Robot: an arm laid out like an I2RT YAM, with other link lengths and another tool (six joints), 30 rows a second.
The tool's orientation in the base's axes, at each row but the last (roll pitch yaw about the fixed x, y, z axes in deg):
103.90, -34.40, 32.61
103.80, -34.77, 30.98
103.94, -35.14, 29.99
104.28, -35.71, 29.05
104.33, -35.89, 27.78
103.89, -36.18, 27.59
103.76, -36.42, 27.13
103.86, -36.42, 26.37
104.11, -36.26, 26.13
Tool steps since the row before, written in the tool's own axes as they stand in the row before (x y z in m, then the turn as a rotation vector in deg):
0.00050, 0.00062, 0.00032, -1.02, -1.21, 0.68
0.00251, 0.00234, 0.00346, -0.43, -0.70, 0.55
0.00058, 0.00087, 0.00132, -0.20, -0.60, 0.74
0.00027, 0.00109, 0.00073, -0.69, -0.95, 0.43
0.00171, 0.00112, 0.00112, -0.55, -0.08, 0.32
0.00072, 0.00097, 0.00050, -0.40, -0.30, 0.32
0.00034, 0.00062, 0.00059, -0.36, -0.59, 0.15
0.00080, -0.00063, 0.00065, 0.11, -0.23, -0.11
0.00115, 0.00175, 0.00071, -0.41, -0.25, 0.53
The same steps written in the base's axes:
0.00035, -0.00032, 0.00072, 0.13, -0.36, -1.68
0.00308, -0.00272, 0.00262, 0.28, -0.26, -0.91
0.00089, -0.00121, 0.00076, 0.52, -0.36, -0.74
0.00022, -0.00100, 0.00087, 0.12, -0.14, -1.24
0.00144, -0.00078, 0.00166, -0.18, -0.42, -0.45
0.00042, -0.00059, 0.00109, 0.02, -0.26, -0.53
0.00033, -0.00064, 0.00057, 0.07, 0.03, -0.70
0.00120, 0.00006, -0.00014, 0.11, 0.24, -0.09
0.00051, -0.00099, 0.00191, 0.10, -0.46, -0.54

